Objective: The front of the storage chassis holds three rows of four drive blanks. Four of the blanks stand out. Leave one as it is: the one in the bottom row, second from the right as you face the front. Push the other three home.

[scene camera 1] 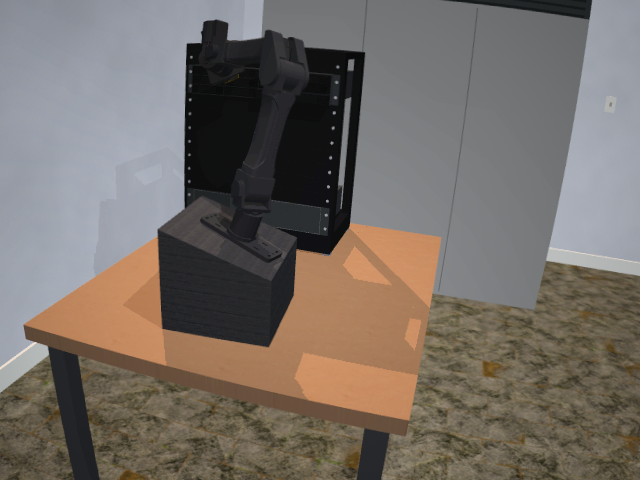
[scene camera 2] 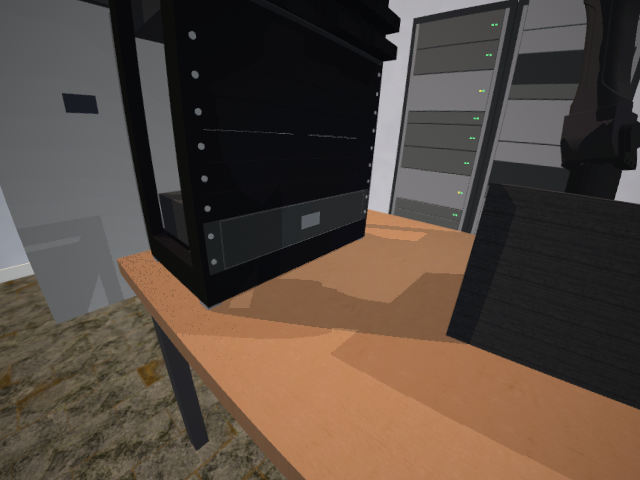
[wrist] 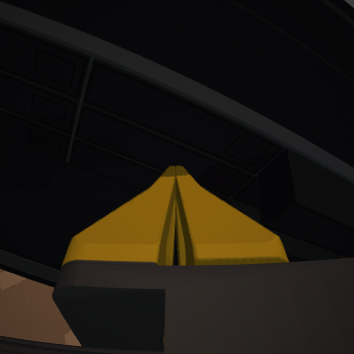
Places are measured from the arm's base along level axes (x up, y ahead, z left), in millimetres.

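Pixels of known places: gripper, fingertip midpoint: (scene camera 1: 237, 75) (wrist: 175, 177); arm's base, link origin: (scene camera 1: 240, 238) (scene camera 2: 582, 217).
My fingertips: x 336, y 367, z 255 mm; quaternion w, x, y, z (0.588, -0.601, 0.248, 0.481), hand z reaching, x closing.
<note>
For each thing: its top centre in the pictures, then the offset to it from my fingertips. "spot": a spot on its surface instead. Level surfaces: height alone.
- storage chassis, surface spot: (scene camera 1: 334, 90) spot: dx -24, dy +91, dz -271 mm
- left column, surface spot: (wrist: 55, 67) spot: dx +7, dy +19, dz +76 mm
- dark blank, top centre: (wrist: 339, 154) dx +20, dy +73, dz -99 mm
- lower dark block, surface spot: (wrist: 320, 225) spot: dx +11, dy +9, dz -82 mm
- wooden table, surface height: dx -535 mm
- grey panel, top centre: (scene camera 2: 309, 200) (scene camera 1: 255, 197) dx -378, dy +60, dz -45 mm
My gripper (scene camera 1: 232, 79) (wrist: 175, 177) has its yellow fingertips pressed together with nothing between them. It is in front of the left part of the storage chassis (scene camera 1: 334, 90) high in the rack. In the wrist view, blanks in the left column (wrist: 55, 67) and the wide column beside it (wrist: 165, 117) look flush. Right of the fingertips, a dark blank (wrist: 320, 175) stands out, its side face showing; a lower dark block (wrist: 320, 225) also appears to jut out. Fingertip contact cannot be told. In scene camera 2, dark blocks (scene camera 2: 379, 43) jut out at the top; individual blanks are hard to separate.
The black rack (scene camera 1: 355, 129) (scene camera 2: 178, 155) stands at the back of the wooden table (scene camera 1: 361, 330) (scene camera 2: 320, 403). The arm's dark pedestal (scene camera 1: 217, 294) (scene camera 2: 547, 279) stands before it. A grey panel (scene camera 2: 248, 235) spans the rack's bottom. Grey cabinets (scene camera 1: 413, 155) stand behind.
</note>
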